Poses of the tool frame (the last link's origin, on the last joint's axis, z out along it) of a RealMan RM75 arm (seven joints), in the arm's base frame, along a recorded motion.
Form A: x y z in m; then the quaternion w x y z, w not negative.
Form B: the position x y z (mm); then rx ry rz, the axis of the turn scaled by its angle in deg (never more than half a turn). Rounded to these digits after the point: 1 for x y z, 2 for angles.
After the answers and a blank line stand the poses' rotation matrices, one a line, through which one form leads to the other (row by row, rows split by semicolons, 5 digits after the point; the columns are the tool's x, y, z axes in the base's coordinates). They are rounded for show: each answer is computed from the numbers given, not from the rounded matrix.
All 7 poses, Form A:
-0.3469 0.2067 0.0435 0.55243 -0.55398 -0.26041 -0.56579
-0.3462 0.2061 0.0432 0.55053 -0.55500 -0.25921 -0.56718
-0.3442 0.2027 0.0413 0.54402 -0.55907 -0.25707 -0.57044
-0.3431 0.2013 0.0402 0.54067 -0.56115 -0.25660 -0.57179
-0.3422 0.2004 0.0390 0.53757 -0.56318 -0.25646 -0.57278
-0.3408 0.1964 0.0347 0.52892 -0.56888 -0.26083 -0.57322
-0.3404 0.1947 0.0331 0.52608 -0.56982 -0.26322 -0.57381
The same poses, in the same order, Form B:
-346.9 206.7 43.5 -75.05 -35.28 -76.65
-346.2 206.1 43.2 -75.25 -35.15 -76.90
-344.2 202.7 41.3 -76.01 -34.95 -77.56
-343.1 201.3 40.2 -76.41 -34.94 -77.85
-342.2 200.4 39.0 -76.78 -34.97 -78.09
-340.8 196.4 34.7 -77.85 -35.69 -78.44
-340.4 194.7 33.1 -78.07 -36.06 -78.62

0.22414 0.91364 0.33915; -0.33659 -0.25402 0.90674; 0.91459 -0.31739 0.25059
0.22223 0.91223 0.34417; -0.33678 -0.25945 0.90513; 0.91498 -0.31705 0.24956
0.21703 0.90810 0.35813; -0.33322 -0.27592 0.90157; 0.91753 -0.31500 0.24271
0.21443 0.90628 0.36425; -0.33032 -0.28367 0.90024; 0.91919 -0.31335 0.23853
0.21230 0.90468 0.36943; -0.32695 -0.29049 0.89929; 0.92089 -0.31171 0.23411
0.20677 0.90314 0.37627; -0.30961 -0.30442 0.90082; 0.92811 -0.30276 0.21668
0.20291 0.90372 0.37699; -0.30376 -0.30791 0.90162; 0.93089 -0.29747 0.21204

